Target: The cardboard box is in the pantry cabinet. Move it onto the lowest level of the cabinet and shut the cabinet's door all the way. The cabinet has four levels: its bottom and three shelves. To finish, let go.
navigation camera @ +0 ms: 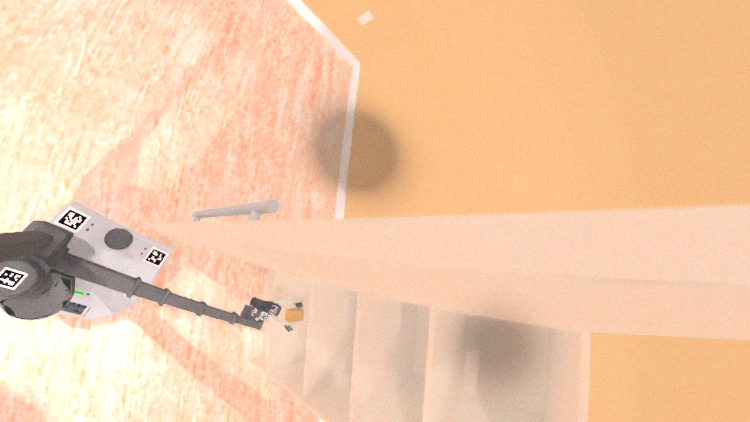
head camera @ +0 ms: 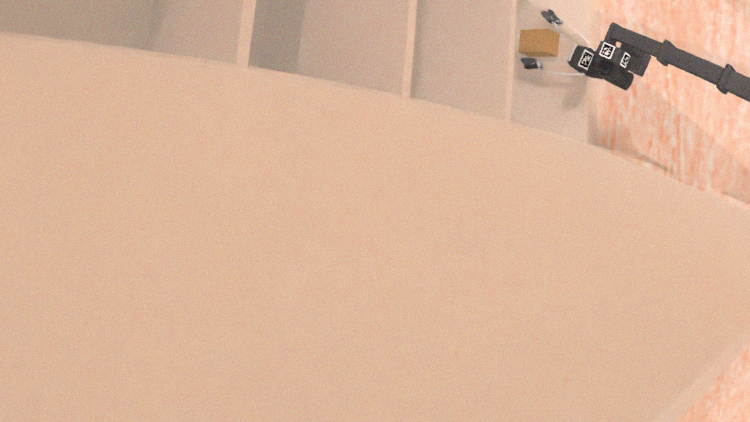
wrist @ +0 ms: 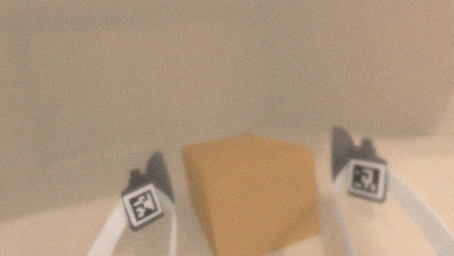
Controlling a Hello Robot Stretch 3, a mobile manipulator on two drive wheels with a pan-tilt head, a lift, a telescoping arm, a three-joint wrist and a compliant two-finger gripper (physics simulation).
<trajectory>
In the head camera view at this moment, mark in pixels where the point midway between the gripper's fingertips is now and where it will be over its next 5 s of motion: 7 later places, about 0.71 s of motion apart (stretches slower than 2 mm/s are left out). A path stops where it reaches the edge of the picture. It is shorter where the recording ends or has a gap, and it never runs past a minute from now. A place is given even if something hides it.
The gripper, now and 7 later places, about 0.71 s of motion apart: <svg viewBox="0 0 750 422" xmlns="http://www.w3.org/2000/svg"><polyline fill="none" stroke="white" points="531,36 521,31 504,22 503,22 523,29 556,43 592,58 632,76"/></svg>
</trajectory>
